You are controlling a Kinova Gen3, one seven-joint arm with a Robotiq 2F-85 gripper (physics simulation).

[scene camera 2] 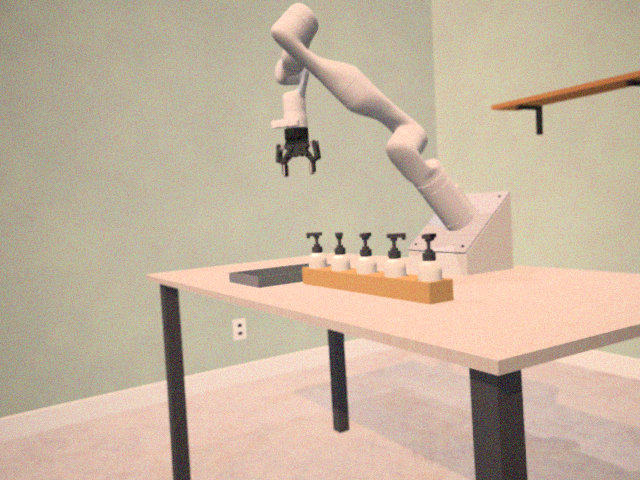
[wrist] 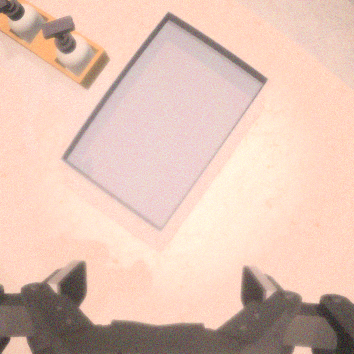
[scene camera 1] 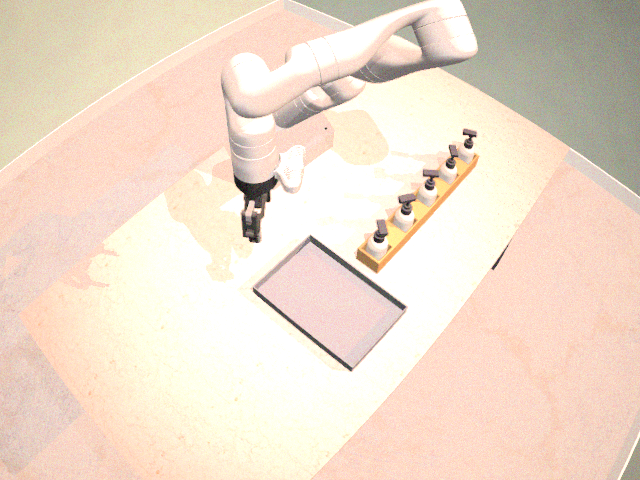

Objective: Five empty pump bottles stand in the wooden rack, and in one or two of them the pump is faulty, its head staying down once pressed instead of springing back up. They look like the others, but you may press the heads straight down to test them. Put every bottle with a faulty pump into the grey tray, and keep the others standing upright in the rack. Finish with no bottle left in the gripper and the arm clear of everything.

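Frame: origin at the arm's base, x left, y down, z back, level; centimetres.
Seen in the pictures: gripper, fingertip midpoint: (scene camera 2: pixel 299 175) (wrist: pixel 163 280) (scene camera 1: pixel 260 220); arm's base, link origin: (scene camera 2: pixel 460 219) (scene camera 1: pixel 284 112).
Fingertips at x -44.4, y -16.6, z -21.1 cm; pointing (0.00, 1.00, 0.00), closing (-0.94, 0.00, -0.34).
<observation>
Offsets run from my fingertips to a thing's middle. "pt": to the spot under its first point. Level surfaces: height alone.
Several white pump bottles with dark heads, including the tray-end bottle @(dy +24.1, dx +22.5, dz -16.8 cm) (scene camera 1: pixel 377 248) (scene camera 2: pixel 317 260) (wrist: pixel 75 53), its neighbour @(pt dy +23.5, dx +31.3, dz -20.0 cm) (scene camera 1: pixel 404 219) (scene camera 2: pixel 340 262) (wrist: pixel 27 25) and the far-end bottle @(dy +24.1, dx +65.3, dz -27.2 cm) (scene camera 1: pixel 467 151) (scene camera 2: pixel 430 271), stand upright in a row in the wooden rack @(dy +28.9, dx +43.9, dz -22.0 cm) (scene camera 1: pixel 368 259) (scene camera 2: pixel 361 289) (wrist: pixel 95 70). Their heads all look raised; no faulty pump can be told by sight. The grey tray @(dy +29.6, dx +6.1, dz -12.6 cm) (scene camera 1: pixel 330 304) (scene camera 2: pixel 281 276) (wrist: pixel 165 125) lies flat and empty beside the rack's end, apart from it. My gripper (scene camera 1: pixel 252 237) (scene camera 2: pixel 298 174) (wrist: pixel 163 280) is open and empty, pointing down high above the table, away from the bottles.
The robot's base (scene camera 1: pixel 317 142) (scene camera 2: pixel 485 232) stands on the table @(dy +31.1 cm) (scene camera 1: pixel 180 361) (scene camera 2: pixel 542 304), on the other side of the bottle row from scene camera 2. A wooden wall shelf (scene camera 2: pixel 573 94) is at the upper right in that view.
</observation>
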